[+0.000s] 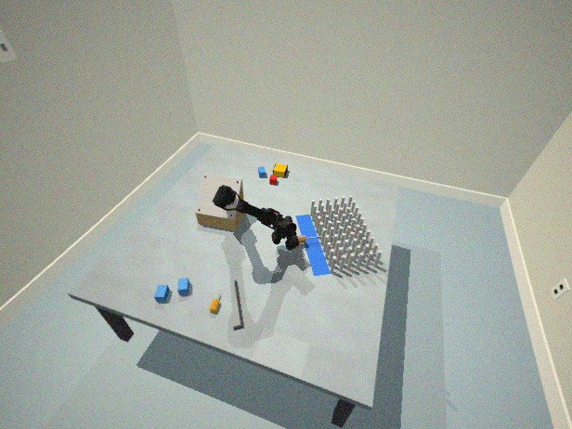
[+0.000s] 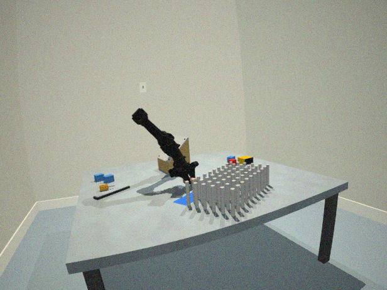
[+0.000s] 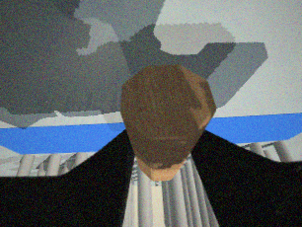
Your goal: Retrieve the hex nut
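My gripper tip is now 7 cm short of the blue taped strip, 3 cm to the right of it and 3 cm above it. Also, from my gripper tip: hex nut (22 cm ahead, 10 cm to the left, 3 cm below); then wooden-handled tool (9 cm ahead, 4 cm to the left); then orange-handled screwdriver (42 cm to the right, 26 cm behind, 1 cm below).
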